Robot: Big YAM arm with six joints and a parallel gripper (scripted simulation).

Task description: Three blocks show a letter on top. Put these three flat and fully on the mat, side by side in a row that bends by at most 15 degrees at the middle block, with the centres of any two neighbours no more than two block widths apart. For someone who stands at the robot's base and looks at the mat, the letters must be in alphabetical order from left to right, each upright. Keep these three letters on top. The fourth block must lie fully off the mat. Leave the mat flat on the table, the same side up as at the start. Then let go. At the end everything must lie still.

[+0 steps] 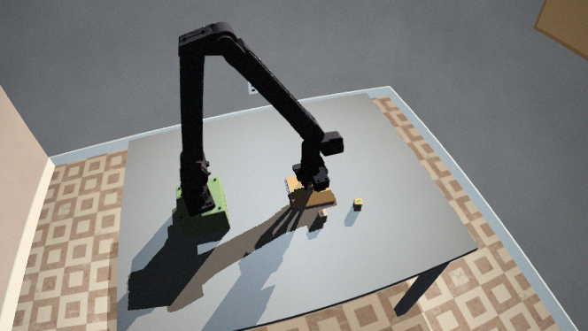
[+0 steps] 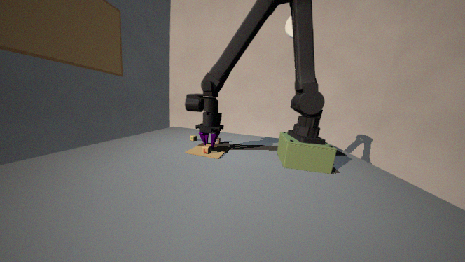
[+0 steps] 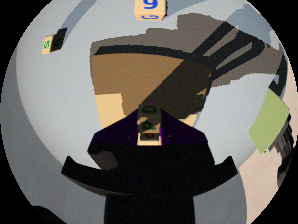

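My hand is right at the block. Round my hand: tan mat: 1 cm below.
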